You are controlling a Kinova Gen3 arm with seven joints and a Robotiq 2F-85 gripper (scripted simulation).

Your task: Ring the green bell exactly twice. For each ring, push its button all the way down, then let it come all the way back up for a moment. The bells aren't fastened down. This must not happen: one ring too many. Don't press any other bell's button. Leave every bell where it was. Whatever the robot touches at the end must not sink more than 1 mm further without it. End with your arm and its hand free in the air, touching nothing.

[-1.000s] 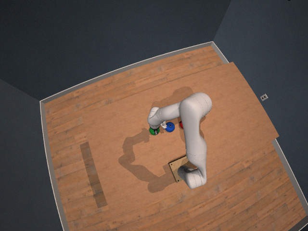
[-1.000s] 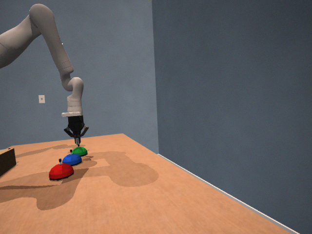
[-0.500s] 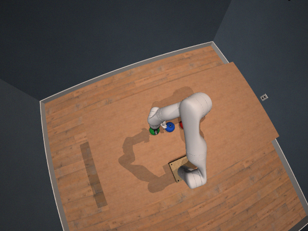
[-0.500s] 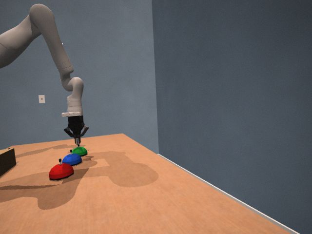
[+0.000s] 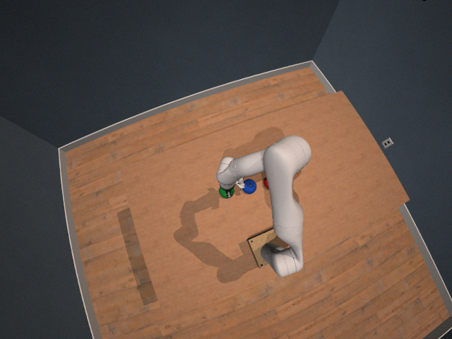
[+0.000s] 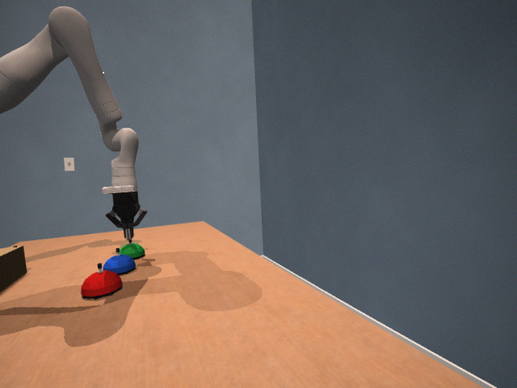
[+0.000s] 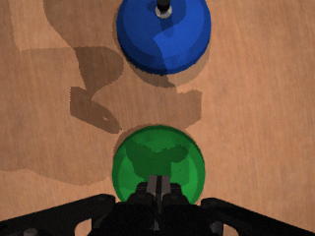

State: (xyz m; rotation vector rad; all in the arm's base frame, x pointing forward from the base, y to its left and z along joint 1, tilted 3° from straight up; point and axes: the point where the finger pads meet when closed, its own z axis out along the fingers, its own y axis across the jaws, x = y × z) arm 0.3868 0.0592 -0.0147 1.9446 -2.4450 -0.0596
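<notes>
The green bell is 4 cm below my hand. From my hand the other things lie so: red bell 25 cm to the right, 6 cm behind, 4 cm below; blue bell 12 cm to the right, 4 cm below, 3 cm behind.
</notes>
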